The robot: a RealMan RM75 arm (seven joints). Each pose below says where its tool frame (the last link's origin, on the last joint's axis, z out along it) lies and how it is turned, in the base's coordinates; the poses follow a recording.
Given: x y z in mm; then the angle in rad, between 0 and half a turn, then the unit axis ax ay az.
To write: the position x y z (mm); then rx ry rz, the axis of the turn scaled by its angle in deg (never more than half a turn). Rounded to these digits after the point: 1 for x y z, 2 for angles.
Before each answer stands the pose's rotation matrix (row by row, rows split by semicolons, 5 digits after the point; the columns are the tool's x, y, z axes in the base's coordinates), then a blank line. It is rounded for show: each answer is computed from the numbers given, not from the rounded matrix.
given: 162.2, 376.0, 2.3, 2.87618, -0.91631, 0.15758, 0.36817
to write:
0.68486 -0.38030 -0.62157; -0.18715 -0.91619 0.35435; -0.70423 -0.12635 -0.69863

162.2, 376.0, 2.3, -151.00, 25.97, 60.67
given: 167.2, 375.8, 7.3, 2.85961, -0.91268, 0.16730, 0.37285
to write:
0.67258 -0.40310 -0.62060; -0.19561 -0.90563 0.37626; -0.71370 -0.13167 -0.68796

167.2, 375.8, 7.3, -149.54, 27.41, 61.09
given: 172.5, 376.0, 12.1, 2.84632, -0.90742, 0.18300, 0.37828
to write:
0.65447 -0.43501 -0.61841; -0.21485 -0.89119 0.39952; -0.72492 -0.12861 -0.67672

172.5, 376.0, 12.1, -147.98, 29.84, 61.69
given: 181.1, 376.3, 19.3, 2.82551, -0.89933, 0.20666, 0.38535
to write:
0.62707 -0.48229 -0.61171; -0.24272 -0.86716 0.43488; -0.74019 -0.12423 -0.66083

181.1, 376.3, 19.3, -145.59, 33.46, 62.38
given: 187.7, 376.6, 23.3, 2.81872, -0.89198, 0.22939, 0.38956
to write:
0.60181 -0.52225 -0.60422; -0.27504 -0.84581 0.45712; -0.74978 -0.10891 -0.65266

187.7, 376.6, 23.3, -144.06, 37.05, 62.91
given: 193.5, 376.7, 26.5, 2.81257, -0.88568, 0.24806, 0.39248
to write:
0.58042 -0.55443 -0.59642; -0.30080 -0.82659 0.47567; -0.75673 -0.09668 -0.64654

193.5, 376.7, 26.5, -142.73, 39.97, 63.25
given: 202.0, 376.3, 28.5, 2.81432, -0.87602, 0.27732, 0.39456
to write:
0.54717 -0.59982 -0.58379; -0.34615 -0.79719 0.49464; -0.76209 -0.06858 -0.64383

202.0, 376.3, 28.5, -141.26, 44.72, 63.62
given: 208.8, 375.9, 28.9, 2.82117, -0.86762, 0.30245, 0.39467
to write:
0.51811 -0.63577 -0.57215; -0.38716 -0.77081 0.50593; -0.76268 -0.04061 -0.64550

208.8, 375.9, 28.9, -140.24, 48.89, 63.79
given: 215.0, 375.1, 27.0, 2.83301, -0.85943, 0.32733, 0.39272
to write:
0.48960 -0.66862 -0.55968; -0.43008 -0.74353 0.51204; -0.75851 -0.00999 -0.65159

215.0, 375.1, 27.0, -139.50, 53.13, 63.75
